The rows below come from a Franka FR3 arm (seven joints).
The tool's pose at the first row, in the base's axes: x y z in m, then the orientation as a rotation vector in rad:
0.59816 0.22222 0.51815 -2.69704 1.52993 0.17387
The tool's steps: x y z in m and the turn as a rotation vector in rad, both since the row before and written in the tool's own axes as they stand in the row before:
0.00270 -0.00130 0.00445 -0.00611 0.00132 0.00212
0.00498 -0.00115 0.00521 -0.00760 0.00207 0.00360
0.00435 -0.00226 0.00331 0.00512 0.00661 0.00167
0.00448 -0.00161 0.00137 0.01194 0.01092 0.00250
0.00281 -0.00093 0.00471 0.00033 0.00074 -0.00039
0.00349 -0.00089 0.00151 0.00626 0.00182 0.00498
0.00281 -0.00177 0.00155 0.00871 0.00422 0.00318
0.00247 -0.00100 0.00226 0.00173 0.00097 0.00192
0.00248 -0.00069 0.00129 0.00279 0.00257 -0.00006
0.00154 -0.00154 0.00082 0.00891 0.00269 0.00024
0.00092 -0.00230 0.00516 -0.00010 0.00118 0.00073
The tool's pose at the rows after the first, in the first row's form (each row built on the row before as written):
0.60029 0.22097 0.51339 -2.70083 1.53521 0.17716
0.60336 0.21773 0.50762 -2.70505 1.54322 0.18072
0.60720 0.21541 0.50376 -2.70333 1.54552 0.16780
0.61073 0.21249 0.50188 -2.69793 1.54771 0.14364
0.61263 0.21087 0.49691 -2.69833 1.54725 0.14238
0.61505 0.20842 0.49506 -2.69082 1.55235 0.13501
0.61789 0.20699 0.49323 -2.68393 1.55472 0.12245
0.61987 0.20552 0.49076 -2.68166 1.55697 0.11982
0.62163 0.20381 0.48926 -2.68083 1.55658 0.11416
0.62369 0.20330 0.48831 -2.67520 1.55440 0.10342
0.62596 0.20402 0.48311 -2.67528 1.55575 0.10197

